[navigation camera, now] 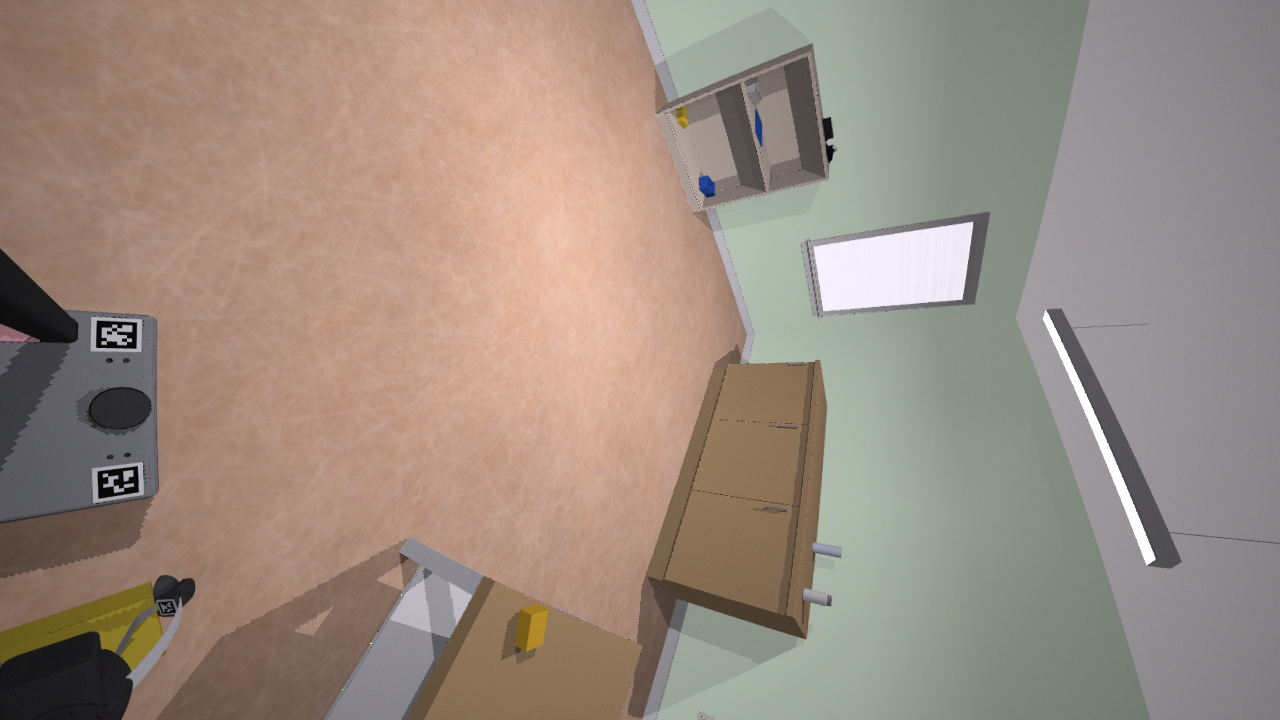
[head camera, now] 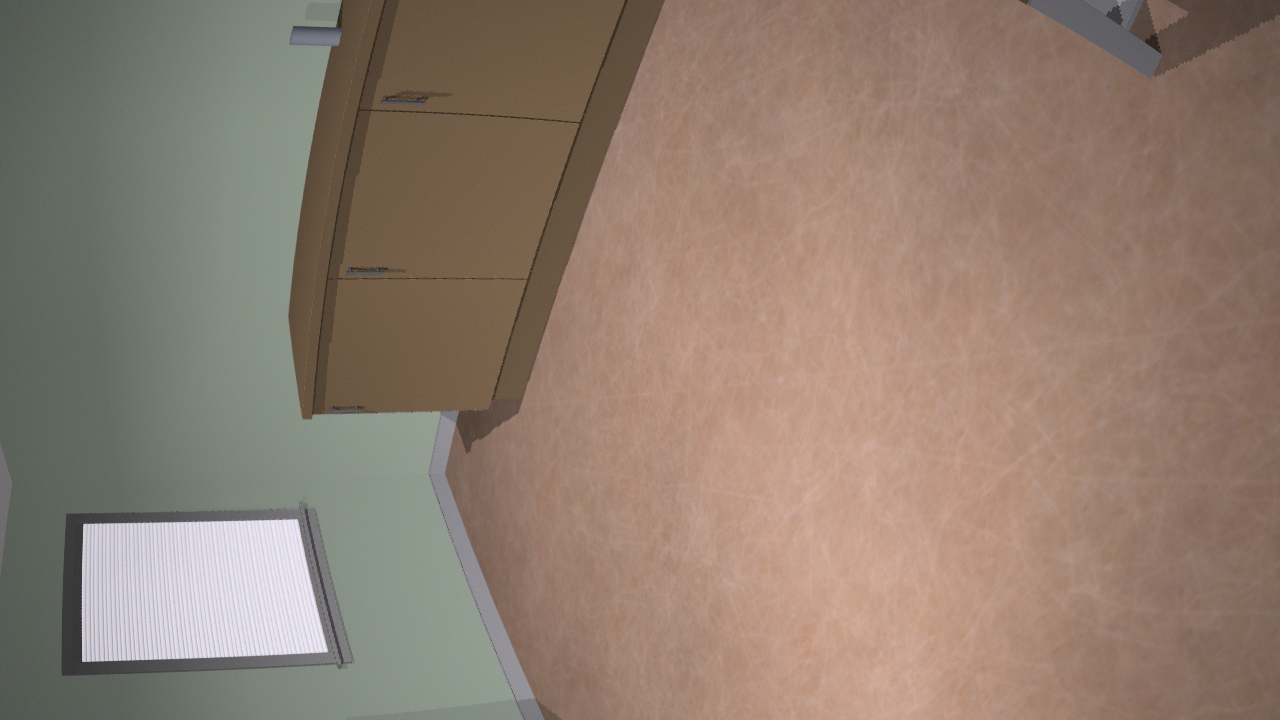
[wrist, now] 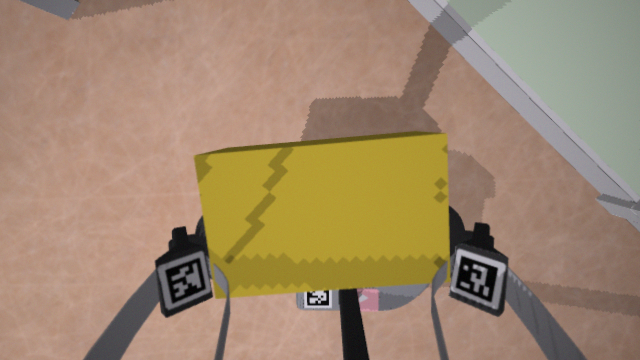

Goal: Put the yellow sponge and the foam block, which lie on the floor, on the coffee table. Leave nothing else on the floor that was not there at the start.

Labels:
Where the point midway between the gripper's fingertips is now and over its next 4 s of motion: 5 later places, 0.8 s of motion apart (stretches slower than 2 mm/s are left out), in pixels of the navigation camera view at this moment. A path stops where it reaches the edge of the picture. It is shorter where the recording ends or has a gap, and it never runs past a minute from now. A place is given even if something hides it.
My gripper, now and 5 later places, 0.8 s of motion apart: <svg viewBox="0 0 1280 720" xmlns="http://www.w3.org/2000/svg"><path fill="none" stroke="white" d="M79 614L150 593L247 564L323 541L384 522L434 507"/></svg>

